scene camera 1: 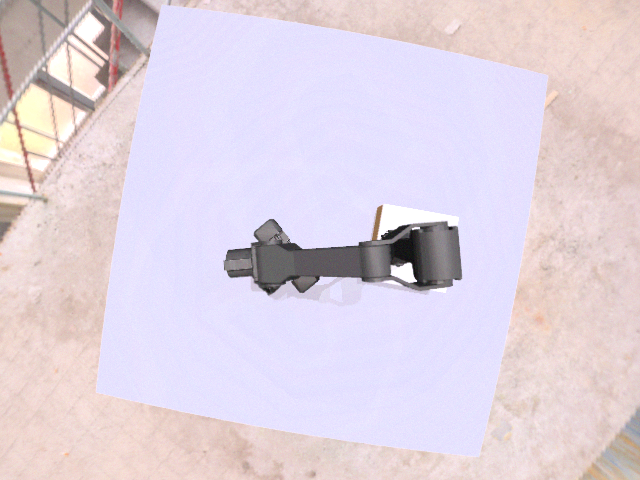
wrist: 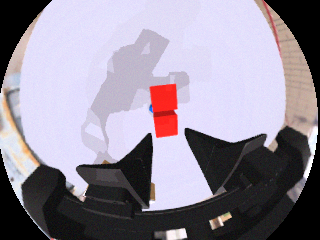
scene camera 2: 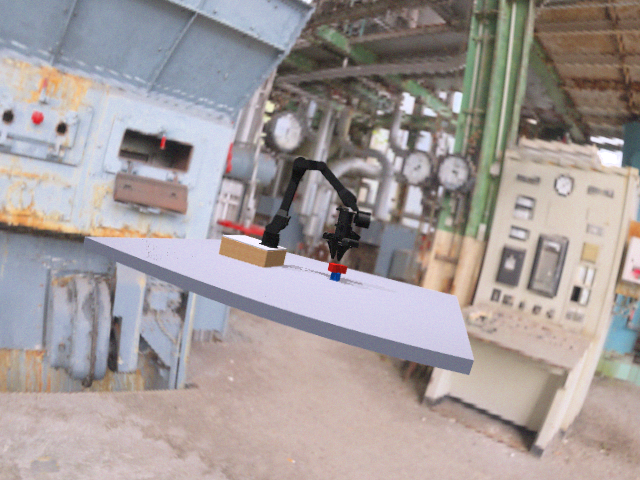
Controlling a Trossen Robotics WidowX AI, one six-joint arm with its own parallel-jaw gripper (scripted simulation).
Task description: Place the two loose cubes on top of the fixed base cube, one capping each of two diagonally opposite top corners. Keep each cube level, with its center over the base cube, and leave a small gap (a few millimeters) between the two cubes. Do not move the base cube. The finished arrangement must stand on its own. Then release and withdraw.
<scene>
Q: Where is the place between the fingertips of the gripper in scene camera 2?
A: At 335, 259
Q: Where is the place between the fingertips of the gripper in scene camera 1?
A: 291, 253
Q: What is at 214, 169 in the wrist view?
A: The gripper.
</scene>
